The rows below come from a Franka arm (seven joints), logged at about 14 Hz.
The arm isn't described. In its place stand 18 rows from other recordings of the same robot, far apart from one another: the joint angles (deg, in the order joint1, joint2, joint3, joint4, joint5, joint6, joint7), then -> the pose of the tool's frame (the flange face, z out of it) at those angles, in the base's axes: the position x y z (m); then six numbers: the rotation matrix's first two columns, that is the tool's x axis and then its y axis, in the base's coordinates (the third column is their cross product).
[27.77 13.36 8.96 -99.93 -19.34 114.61 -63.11] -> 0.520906 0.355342 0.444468 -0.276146 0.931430 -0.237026 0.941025 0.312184 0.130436
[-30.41 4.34 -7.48 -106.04 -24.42 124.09 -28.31] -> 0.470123 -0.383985 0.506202 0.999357 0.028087 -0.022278 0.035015 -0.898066 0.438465
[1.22 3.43 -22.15 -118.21 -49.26 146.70 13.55] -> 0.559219 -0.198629 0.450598 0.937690 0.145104 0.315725 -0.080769 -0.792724 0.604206
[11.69 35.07 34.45 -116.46 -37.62 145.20 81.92] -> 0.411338 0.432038 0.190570 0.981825 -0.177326 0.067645 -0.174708 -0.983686 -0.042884
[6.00 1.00 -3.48 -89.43 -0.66 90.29 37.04] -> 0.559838 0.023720 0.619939 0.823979 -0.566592 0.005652 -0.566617 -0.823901 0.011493
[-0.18 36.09 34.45 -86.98 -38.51 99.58 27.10] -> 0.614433 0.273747 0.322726 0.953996 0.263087 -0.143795 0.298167 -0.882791 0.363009
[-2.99 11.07 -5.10 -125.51 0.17 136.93 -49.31] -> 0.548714 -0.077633 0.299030 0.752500 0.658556 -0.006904 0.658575 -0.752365 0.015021
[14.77 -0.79 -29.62 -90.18 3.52 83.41 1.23] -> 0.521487 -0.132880 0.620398 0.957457 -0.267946 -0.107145 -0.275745 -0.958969 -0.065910
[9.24 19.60 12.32 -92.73 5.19 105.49 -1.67] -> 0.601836 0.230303 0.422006 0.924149 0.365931 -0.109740 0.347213 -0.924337 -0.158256
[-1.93 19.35 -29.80 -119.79 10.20 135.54 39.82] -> 0.497453 -0.298621 0.279821 0.215760 -0.976212 0.021415 -0.975928 -0.214879 0.037294
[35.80 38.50 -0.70 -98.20 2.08 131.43 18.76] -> 0.541164 0.382147 0.191464 0.961826 0.257519 -0.092604 0.259793 -0.965574 0.013191
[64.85 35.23 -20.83 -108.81 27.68 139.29 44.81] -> 0.443274 0.442904 0.189879 0.943575 -0.318824 -0.089545 -0.323788 -0.944939 -0.047459
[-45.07 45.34 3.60 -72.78 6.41 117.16 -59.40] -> 0.555935 -0.498602 0.281117 0.965750 0.233837 0.112458 0.244295 -0.965480 -0.090374
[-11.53 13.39 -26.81 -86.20 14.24 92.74 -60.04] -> 0.515997 -0.339851 0.536349 0.934901 0.346948 0.074751 0.354546 -0.922526 -0.152460
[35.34 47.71 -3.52 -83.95 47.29 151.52 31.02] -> 0.638128 0.384484 0.215622 0.825233 -0.549329 -0.131254 -0.527764 -0.667258 -0.525577
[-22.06 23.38 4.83 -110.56 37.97 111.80 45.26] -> 0.571574 -0.136082 0.263317 0.084690 -0.761056 -0.643134 -0.995278 -0.095336 -0.018244
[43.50 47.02 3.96 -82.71 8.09 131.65 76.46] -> 0.496468 0.531589 0.203439 0.806871 -0.571886 -0.148006 -0.584619 -0.808997 -0.061194
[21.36 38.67 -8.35 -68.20 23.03 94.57 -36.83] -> 0.683493 0.225796 0.379978 0.684693 0.728811 0.005433 0.681812 -0.637869 -0.358128
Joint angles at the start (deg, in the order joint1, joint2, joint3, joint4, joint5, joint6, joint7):
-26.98, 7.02, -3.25, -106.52, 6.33, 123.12, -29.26
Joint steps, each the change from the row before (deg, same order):
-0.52, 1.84, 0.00, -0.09, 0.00, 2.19, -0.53
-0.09, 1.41, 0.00, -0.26, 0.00, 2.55, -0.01
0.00, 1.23, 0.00, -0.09, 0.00, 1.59, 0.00
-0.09, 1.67, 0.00, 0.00, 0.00, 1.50, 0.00
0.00, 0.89, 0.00, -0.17, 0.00, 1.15, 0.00
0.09, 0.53, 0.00, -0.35, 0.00, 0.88, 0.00
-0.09, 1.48, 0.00, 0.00, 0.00, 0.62, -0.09
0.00, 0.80, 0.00, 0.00, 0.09, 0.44, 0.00
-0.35, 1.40, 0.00, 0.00, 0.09, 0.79, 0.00
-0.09, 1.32, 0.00, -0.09, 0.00, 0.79, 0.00
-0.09, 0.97, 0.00, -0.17, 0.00, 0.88, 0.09
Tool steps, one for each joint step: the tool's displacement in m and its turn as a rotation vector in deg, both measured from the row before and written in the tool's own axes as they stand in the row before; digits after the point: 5 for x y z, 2 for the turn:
0.00072, 0.00855, 0.01690, -0.43, 0.13, 0.12
0.00208, 0.00388, 0.01345, -0.62, 0.68, 0.20
0.00136, 0.00198, 0.01178, -0.28, 0.17, 0.09
0.00051, 0.00292, 0.01607, -0.12, -0.24, 0.19
0.00007, 0.00102, 0.00935, -0.16, 0.03, 0.07
-0.00056, -0.00060, 0.00717, -0.07, -0.04, -0.03
-0.00144, 0.00163, 0.01535, 0.24, -0.83, 0.08
-0.00039, 0.00045, 0.00818, 0.14, -0.32, 0.11
-0.00252, 0.00428, 0.01404, 0.13, -0.58, 0.48
-0.00179, 0.00144, 0.01399, 0.13, -0.62, 0.17
-0.00159, 0.00133, 0.01055, -0.01, -0.29, 0.24

